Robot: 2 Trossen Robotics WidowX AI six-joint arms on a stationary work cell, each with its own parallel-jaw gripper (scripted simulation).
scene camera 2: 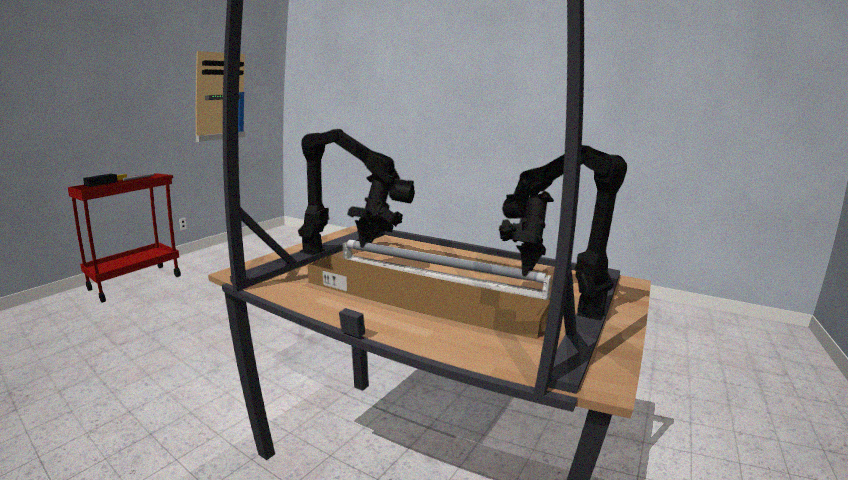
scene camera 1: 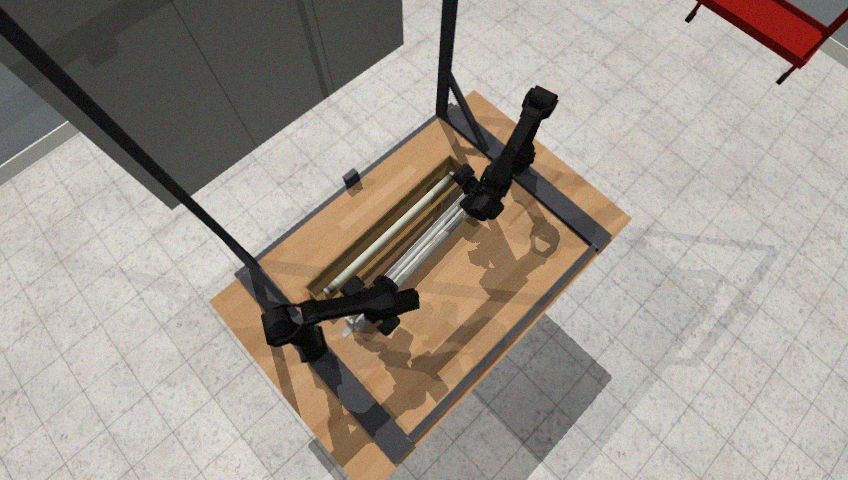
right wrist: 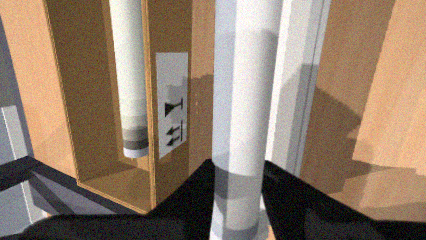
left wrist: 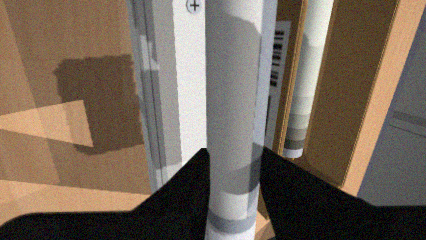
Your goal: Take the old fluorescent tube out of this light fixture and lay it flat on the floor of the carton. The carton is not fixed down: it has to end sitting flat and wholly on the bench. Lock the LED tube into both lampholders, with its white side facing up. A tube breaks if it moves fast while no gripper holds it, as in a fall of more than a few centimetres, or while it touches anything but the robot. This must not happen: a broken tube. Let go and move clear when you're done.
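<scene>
Scene camera 1 shows the left gripper and the right gripper. The left gripper is visible in the left wrist view too, and the right wrist view shows the right gripper as well. An LED tube, an old fluorescent tube, a carton and a light fixture also appear in the pictures.
</scene>
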